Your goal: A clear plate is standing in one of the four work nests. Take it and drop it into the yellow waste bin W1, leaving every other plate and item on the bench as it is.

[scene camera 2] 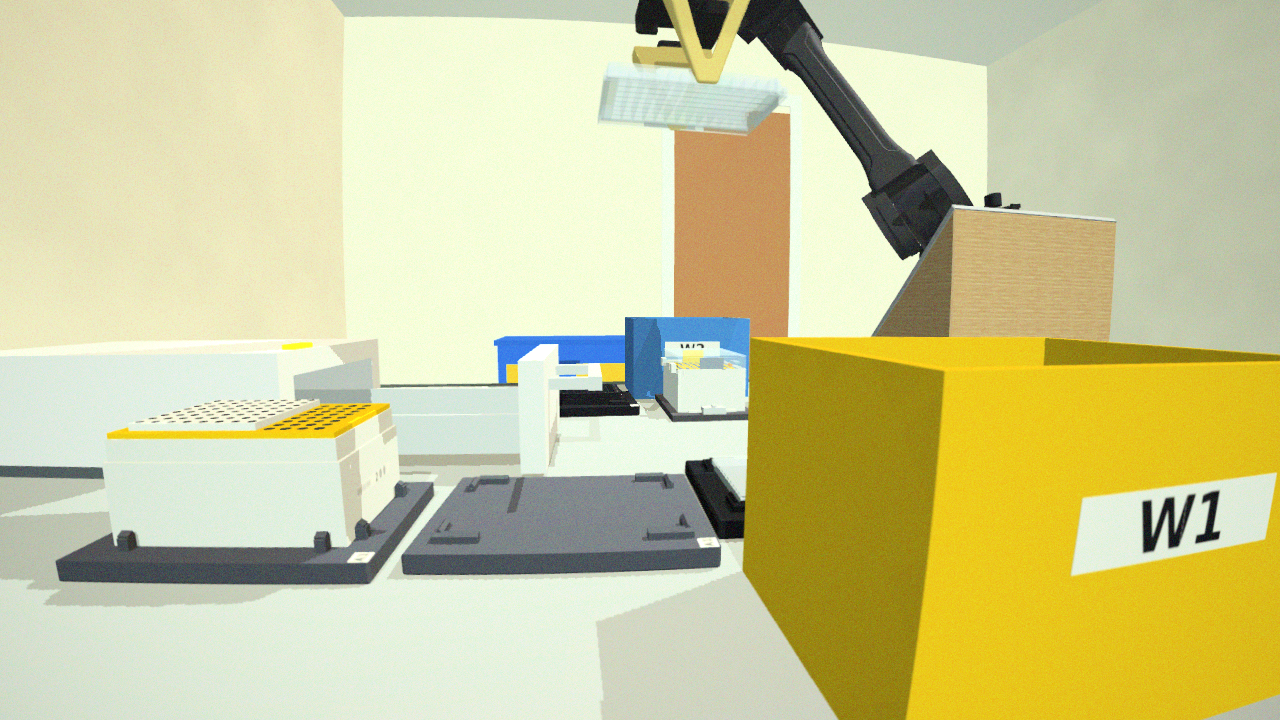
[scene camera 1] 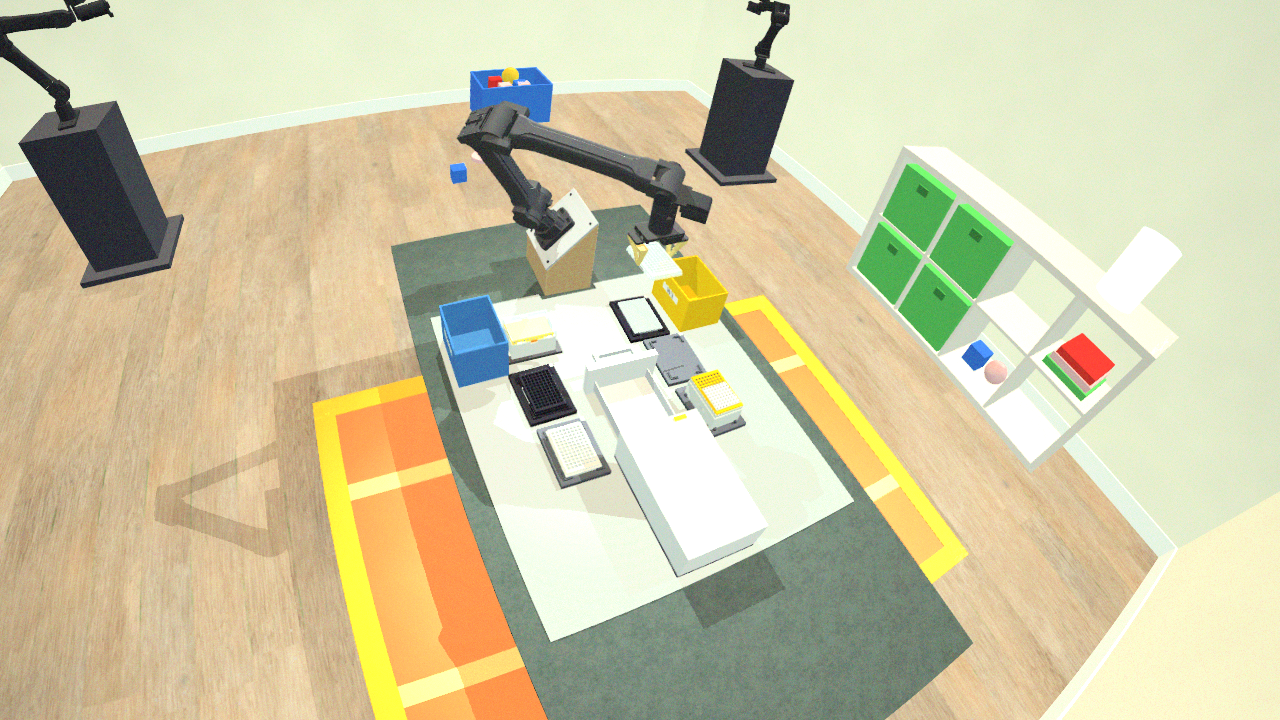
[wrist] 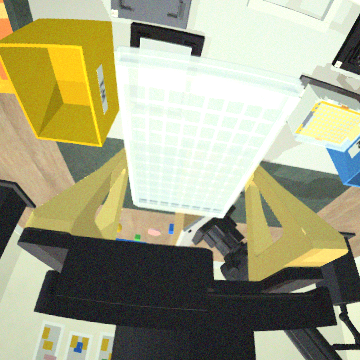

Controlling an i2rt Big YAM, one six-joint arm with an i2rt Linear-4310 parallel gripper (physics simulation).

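Places are measured from the arm's base along level axes (x ahead, y left, z up), in millimetres.
Pixels of known places: gripper, fingertip midpoint: (scene camera 2: 690, 109) (scene camera 1: 652, 260) (wrist: 189, 159); arm's base at its link origin: (scene camera 2: 977, 294) (scene camera 1: 555, 229) (wrist: 211, 221).
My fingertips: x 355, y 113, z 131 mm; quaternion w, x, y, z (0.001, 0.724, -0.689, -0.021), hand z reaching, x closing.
Observation:
Ahead of a thing's pixels: the offset from my fingertips to its top centre. "spot": to the spot under its first point.
My gripper (scene camera 1: 656, 250) (scene camera 2: 684, 71) (wrist: 189, 159) is shut on the clear plate {dx +4, dy +0, dz +14 mm} (scene camera 1: 660, 262) (scene camera 2: 689, 100) (wrist: 200, 115), with one yellow finger at each side. The plate is slightly tilted in scene camera 2 and hangs high above the bench. The yellow waste bin W1 {dx -88, dy +211, dz -165 mm} (scene camera 1: 702, 304) (scene camera 2: 841, 501) (wrist: 75, 32) stands upright, with its open top facing up. In the wrist view the bin lies left of the plate; in scene camera 1 the plate's lower corner is near the bin's rear left rim. The dark grey nest {dx +92, dy +79, dz -267 mm} (scene camera 1: 675, 358) (scene camera 2: 563, 514) beyond the bin holds no plate.
A black nest with a pale plate {spot: dx -72, dy +51, dz -265 mm} (scene camera 1: 640, 316) is beside W1. A yellow-topped tip box {dx +270, dy +86, dz -208 mm} (scene camera 1: 716, 394) (scene camera 2: 223, 492) and the white instrument {dx +478, dy -110, dz -179 mm} (scene camera 1: 693, 492) stand farther off. Across the bench are a blue bin {dx -81, dy -427, dz -165 mm} (scene camera 1: 478, 353), a second tip box {dx -76, dy -278, dz -207 mm} (scene camera 1: 531, 338), a black plate {dx +94, dy -301, dz -258 mm} (scene camera 1: 541, 394) and a white plate {dx +275, dy -291, dz -258 mm} (scene camera 1: 572, 449).

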